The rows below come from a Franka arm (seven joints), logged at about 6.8 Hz.
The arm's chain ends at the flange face. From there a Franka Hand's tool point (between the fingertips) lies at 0.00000 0.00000 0.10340 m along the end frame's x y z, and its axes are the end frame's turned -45 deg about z.
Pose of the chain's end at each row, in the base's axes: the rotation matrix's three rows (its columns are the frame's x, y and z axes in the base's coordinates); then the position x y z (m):
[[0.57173 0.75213 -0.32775], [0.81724 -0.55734 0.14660], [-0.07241 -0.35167 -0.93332]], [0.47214 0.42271 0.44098]
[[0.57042 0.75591 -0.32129], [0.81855 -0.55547 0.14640], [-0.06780 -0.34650 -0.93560]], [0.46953 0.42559 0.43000]
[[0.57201 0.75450 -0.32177], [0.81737 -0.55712 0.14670], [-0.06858 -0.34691 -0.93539]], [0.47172 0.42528 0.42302]
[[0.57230 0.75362 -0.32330], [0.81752 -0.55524 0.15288], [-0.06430 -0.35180 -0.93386]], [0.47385 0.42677 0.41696]
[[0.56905 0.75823 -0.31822], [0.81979 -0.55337 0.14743], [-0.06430 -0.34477 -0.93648]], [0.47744 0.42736 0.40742]
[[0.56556 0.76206 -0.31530], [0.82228 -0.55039 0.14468], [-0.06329 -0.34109 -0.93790]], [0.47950 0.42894 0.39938]
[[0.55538 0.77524 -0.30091], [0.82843 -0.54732 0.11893], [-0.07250 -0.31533 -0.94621]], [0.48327 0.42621 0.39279]
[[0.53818 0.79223 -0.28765], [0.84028 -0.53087 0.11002], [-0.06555 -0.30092 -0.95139]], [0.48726 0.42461 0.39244]
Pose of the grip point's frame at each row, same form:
[[-0.12756 0.93611 -0.32775], [0.97197 0.18378 0.14660], [0.19747 -0.29987 -0.93332]], [0.43825 0.43787 0.34447]
[[-0.13116 0.93786 -0.32129], [0.97158 0.18603 0.14640], [0.19707 -0.29295 -0.93560]], [0.43631 0.44073 0.33326]
[[-0.12904 0.93798 -0.32177], [0.97191 0.18402 0.14670], [0.19681 -0.29380 -0.93539]], [0.43845 0.44045 0.32630]
[[-0.12821 0.93757 -0.32330], [0.97069 0.18546 0.15288], [0.20329 -0.29423 -0.93386]], [0.44042 0.44258 0.32040]
[[-0.13377 0.93853 -0.31822], [0.97097 0.18839 0.14743], [0.19832 -0.28926 -0.93648]], [0.44454 0.44260 0.31059]
[[-0.13895 0.93877 -0.31530], [0.97062 0.19226 0.14468], [0.19643 -0.28594 -0.93790]], [0.44690 0.44390 0.30240]
[[-0.15546 0.94089 -0.30091], [0.97280 0.19877 0.11893], [0.17171 -0.27424 -0.94621]], [0.45216 0.43851 0.29495]
[[-0.17964 0.94074 -0.28765], [0.96955 0.21879 0.11002], [0.16643 -0.25913 -0.95139]], [0.45752 0.43599 0.29407]

